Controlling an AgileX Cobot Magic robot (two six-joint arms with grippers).
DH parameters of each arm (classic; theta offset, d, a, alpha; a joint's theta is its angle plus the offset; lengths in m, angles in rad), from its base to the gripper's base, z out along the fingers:
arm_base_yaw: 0 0.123 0 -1.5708
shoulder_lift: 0.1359 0 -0.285 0
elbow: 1.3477 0 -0.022 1.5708
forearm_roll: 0 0.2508 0 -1.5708
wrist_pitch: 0 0 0.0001 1.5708
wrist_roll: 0 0.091 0 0
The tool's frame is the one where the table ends.
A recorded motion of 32 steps. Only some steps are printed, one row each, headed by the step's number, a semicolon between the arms.
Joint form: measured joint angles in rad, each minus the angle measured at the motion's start. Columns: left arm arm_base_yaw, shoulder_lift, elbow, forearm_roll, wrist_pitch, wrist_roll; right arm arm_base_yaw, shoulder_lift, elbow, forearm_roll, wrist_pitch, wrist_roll.
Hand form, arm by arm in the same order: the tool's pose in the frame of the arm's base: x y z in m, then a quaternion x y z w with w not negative. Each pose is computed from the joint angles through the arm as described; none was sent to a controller.
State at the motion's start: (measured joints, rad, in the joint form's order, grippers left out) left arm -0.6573 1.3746 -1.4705 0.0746 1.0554 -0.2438; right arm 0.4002 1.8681 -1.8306 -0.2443 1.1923 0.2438
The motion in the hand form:
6: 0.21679 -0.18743 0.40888 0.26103 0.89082 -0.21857 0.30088; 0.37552 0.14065 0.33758 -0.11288 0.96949 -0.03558 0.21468
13: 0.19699 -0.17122 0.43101 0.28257 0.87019 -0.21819 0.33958; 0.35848 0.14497 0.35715 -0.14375 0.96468 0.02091 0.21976
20: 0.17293 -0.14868 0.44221 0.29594 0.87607 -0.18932 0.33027; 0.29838 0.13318 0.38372 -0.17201 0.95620 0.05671 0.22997
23: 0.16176 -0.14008 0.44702 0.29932 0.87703 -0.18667 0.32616; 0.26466 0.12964 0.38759 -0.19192 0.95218 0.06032 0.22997
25: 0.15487 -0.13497 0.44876 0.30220 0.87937 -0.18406 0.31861; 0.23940 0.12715 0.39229 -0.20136 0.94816 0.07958 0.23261
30: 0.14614 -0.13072 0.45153 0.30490 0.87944 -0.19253 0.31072; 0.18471 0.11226 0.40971 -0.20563 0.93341 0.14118 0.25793
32: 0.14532 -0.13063 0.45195 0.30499 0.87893 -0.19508 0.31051; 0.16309 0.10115 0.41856 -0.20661 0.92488 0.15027 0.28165
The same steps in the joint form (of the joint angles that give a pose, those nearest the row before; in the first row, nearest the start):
6: 0.0000 0.0000 0.0000 -0.2815 -0.0374 0.1975; 0.0000 -0.0106 0.0000 0.0481 0.0448 -0.0481
13: 0.0000 -0.0839 0.0000 -0.2706 -0.0270 0.2438; 0.0000 -0.0700 0.0076 0.1730 0.0510 -0.1316
20: 0.0000 -0.1642 0.0000 -0.2200 0.0946 0.2438; 0.0196 -0.2913 0.1902 0.2443 0.0510 -0.1800
23: 0.0000 -0.1989 0.0000 -0.2175 0.1396 0.2438; 0.0553 -0.4038 0.2985 0.2443 0.0535 -0.1861
25: 0.0000 -0.2178 0.0000 -0.2175 0.1757 0.2438; 0.0784 -0.4874 0.3645 0.2746 0.0552 -0.1861
30: 0.0000 -0.2400 0.0000 -0.2389 0.2074 0.2438; 0.0933 -0.6835 0.4725 0.3764 0.0567 -0.1882
32: 0.0000 -0.2419 0.0000 -0.2439 0.2079 0.2438; 0.0933 -0.7681 0.5016 0.3816 0.0591 -0.1901

